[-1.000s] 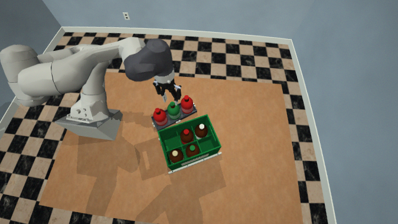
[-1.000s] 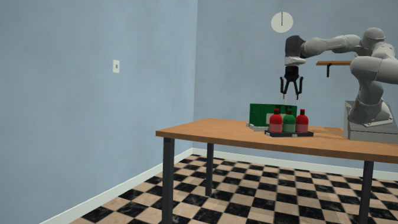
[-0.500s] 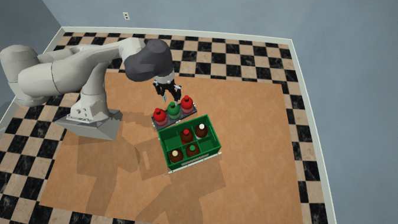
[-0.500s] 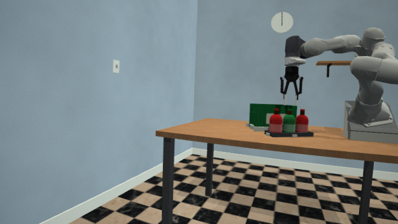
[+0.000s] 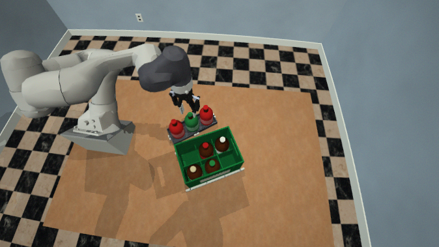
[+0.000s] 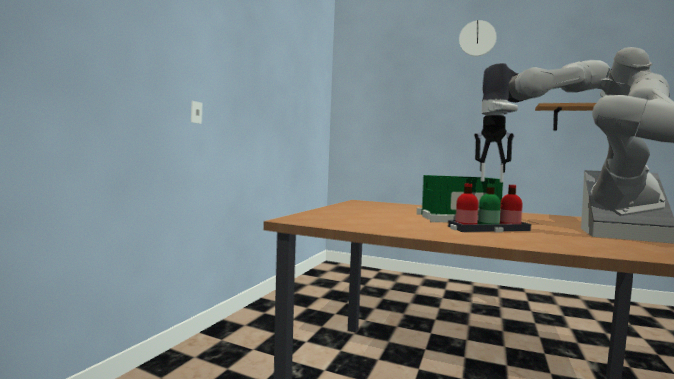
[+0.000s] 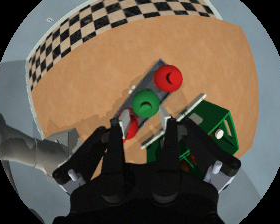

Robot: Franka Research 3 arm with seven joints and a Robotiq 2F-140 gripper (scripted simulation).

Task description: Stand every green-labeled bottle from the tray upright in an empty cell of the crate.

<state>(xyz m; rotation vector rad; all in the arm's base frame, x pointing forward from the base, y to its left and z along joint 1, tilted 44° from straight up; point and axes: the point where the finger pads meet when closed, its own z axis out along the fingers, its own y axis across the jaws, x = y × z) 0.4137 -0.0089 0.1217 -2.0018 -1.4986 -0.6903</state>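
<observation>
The green-labeled bottle is 120 mm below my hand. Also, from my hand: green crate: 100 mm ahead, 200 mm to the right, 120 mm below; then dark tray: 190 mm below.
</observation>
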